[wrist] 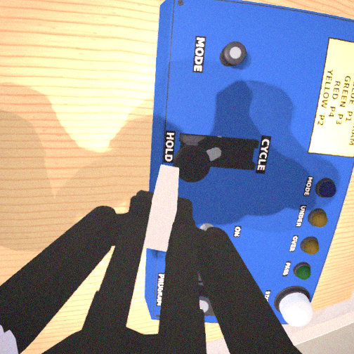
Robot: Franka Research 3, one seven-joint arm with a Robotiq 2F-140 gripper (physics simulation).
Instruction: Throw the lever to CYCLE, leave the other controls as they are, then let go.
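Note:
The lever's black ball knob (193,164) stands at the HOLD end of its dark slot (242,152), with a short grey stem showing beside it toward CYCLE. The HOLD label (169,147) is at the slot's left end and the CYCLE label (263,154) at its right end. My gripper (166,182) is shut and empty. Its pale fingertips show just left of and below the knob, very near it in the view; whether they touch it I cannot tell.
The blue control box (195,105) lies on the wooden table (75,60). A MODE knob (234,53) is above the slot. Indicator lamps (317,218) and a white round button (296,308) are at the right. A toggle switch (206,227) and the PROGRAM control are partly hidden by my fingers.

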